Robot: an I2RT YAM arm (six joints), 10 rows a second.
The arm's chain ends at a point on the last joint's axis. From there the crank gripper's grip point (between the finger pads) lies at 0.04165 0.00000 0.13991 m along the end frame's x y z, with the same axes.
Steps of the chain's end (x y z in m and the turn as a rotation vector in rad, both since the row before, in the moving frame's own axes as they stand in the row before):
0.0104, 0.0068, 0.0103, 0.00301, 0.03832, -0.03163
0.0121, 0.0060, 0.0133, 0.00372, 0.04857, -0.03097
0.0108, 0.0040, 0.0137, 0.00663, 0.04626, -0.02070
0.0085, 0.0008, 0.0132, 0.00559, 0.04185, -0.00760
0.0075, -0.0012, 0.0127, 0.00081, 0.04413, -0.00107
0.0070, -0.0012, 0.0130, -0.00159, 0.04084, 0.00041
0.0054, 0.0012, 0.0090, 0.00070, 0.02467, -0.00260
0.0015, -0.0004, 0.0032, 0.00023, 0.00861, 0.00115
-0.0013, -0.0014, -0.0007, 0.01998, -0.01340, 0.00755
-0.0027, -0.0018, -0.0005, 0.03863, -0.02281, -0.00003
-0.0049, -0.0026, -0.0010, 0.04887, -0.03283, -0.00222
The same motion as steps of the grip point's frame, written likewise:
0.0157, 0.0050, 0.0086, 0.00301, 0.03832, -0.03163
0.0188, 0.0041, 0.0111, 0.00372, 0.04857, -0.03097
0.0172, 0.0022, 0.0116, 0.00663, 0.04626, -0.02070
0.0143, -0.0003, 0.0113, 0.00559, 0.04185, -0.00760
0.0136, -0.0014, 0.0107, 0.00081, 0.04413, -0.00107
0.0127, -0.0010, 0.0112, -0.00159, 0.04084, 0.00041
0.0088, 0.0010, 0.0079, 0.00070, 0.02467, -0.00260
0.0027, -0.0004, 0.0028, 0.00023, 0.00861, 0.00115
-0.0032, -0.0039, -0.0002, 0.01998, -0.01340, 0.00755
-0.0059, -0.0072, 0.0003, 0.03863, -0.02281, -0.00003
-0.0095, -0.0096, 0.0001, 0.04887, -0.03283, -0.00222

